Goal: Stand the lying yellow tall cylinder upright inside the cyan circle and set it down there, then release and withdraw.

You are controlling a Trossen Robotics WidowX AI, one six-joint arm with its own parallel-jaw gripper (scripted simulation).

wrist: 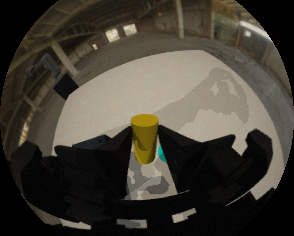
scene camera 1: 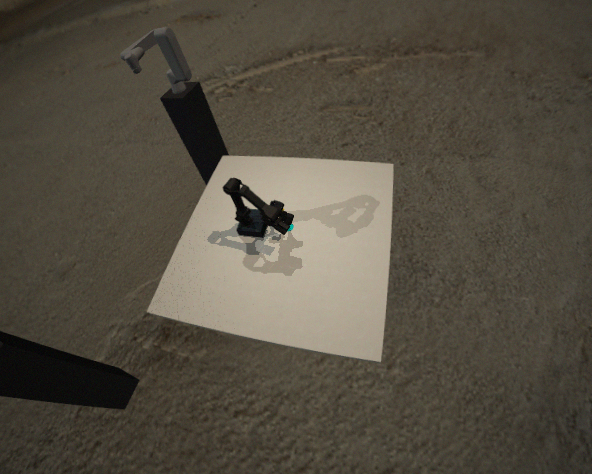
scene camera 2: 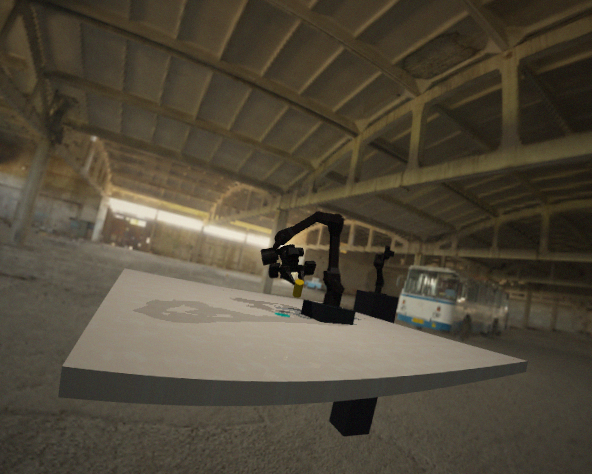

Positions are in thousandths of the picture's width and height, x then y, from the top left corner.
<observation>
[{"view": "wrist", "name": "my gripper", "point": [491, 544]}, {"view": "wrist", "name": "yellow tall cylinder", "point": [491, 536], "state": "held by my gripper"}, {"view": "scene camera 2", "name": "my gripper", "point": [504, 598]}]
</observation>
